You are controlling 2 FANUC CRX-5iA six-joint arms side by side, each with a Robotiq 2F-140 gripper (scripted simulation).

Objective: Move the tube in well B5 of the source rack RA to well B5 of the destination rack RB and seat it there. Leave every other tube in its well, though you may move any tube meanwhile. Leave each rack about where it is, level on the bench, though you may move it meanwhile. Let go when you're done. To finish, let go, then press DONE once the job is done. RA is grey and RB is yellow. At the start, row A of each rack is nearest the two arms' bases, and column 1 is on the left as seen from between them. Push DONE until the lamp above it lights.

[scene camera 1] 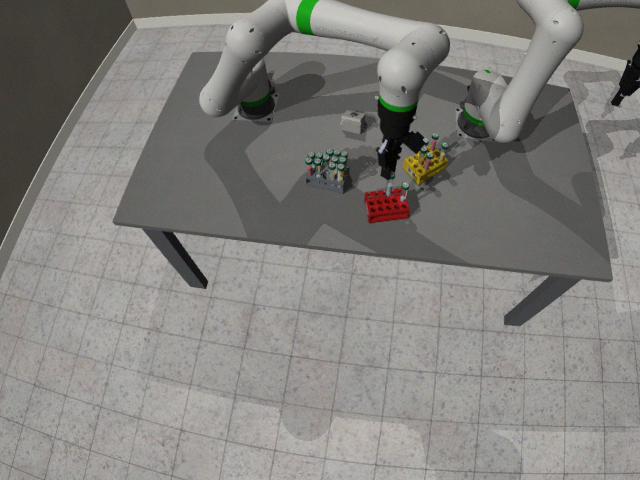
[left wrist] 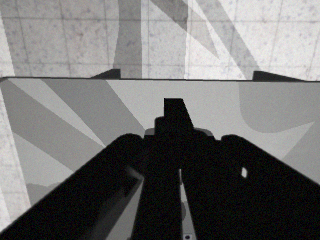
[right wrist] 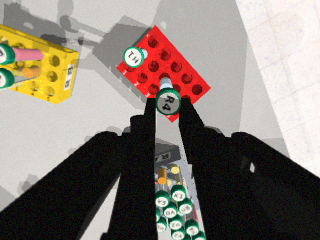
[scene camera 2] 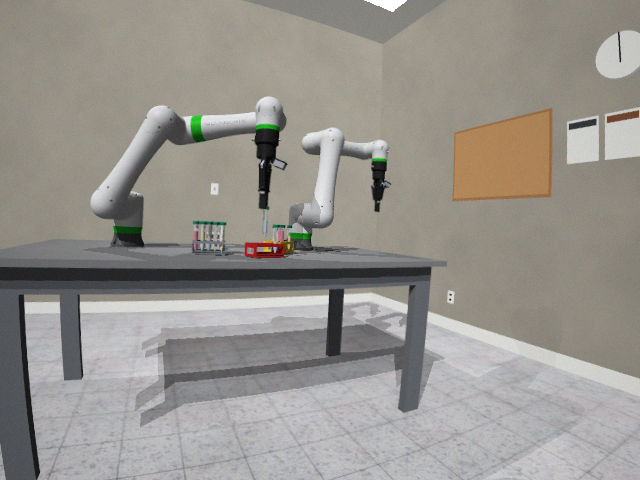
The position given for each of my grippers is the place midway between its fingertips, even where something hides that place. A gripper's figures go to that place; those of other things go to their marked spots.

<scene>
My right gripper (right wrist: 167,112) is 0.17 m from the lens. A red rack (right wrist: 146,78): 0.34 m from the lens. A grey rack RA (right wrist: 165,159) is 0.38 m from the lens. A green-capped tube marked r4 (right wrist: 168,101) is 0.16 m from the lens. The marked spots on the green-capped tube marked r4 and the red rack are 0.18 m apart.
</scene>
